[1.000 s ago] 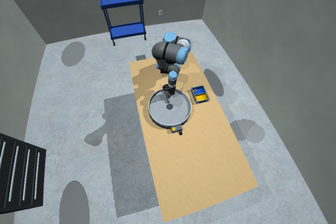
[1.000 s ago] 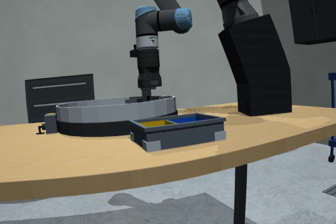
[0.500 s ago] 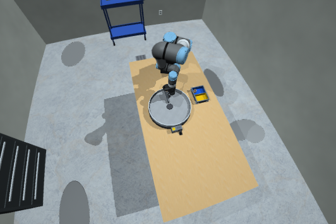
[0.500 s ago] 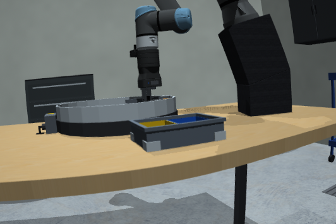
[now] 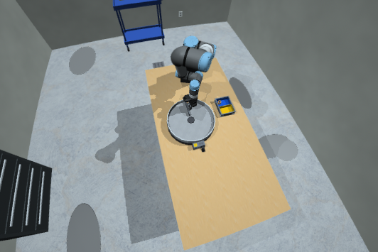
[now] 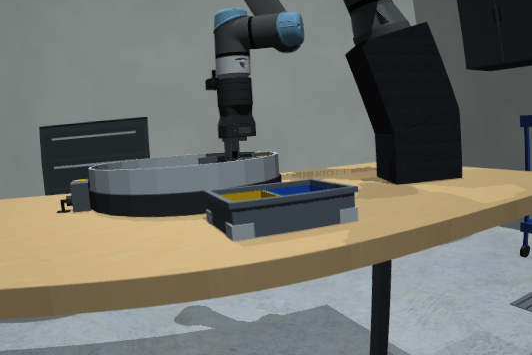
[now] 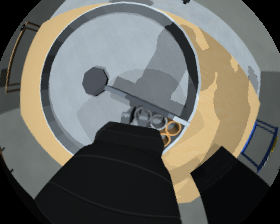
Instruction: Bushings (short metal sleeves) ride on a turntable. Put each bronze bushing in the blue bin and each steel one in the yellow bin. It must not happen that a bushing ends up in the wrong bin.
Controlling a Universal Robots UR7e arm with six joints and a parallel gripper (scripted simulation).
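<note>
The grey two-part tray lies 33 cm to the left of my hand, 10 cm ahead of it and 5 cm below it. The rest, counted from my hand: round grey turntable 11 cm ahead, 4 cm to the right, 2 cm below.
</note>
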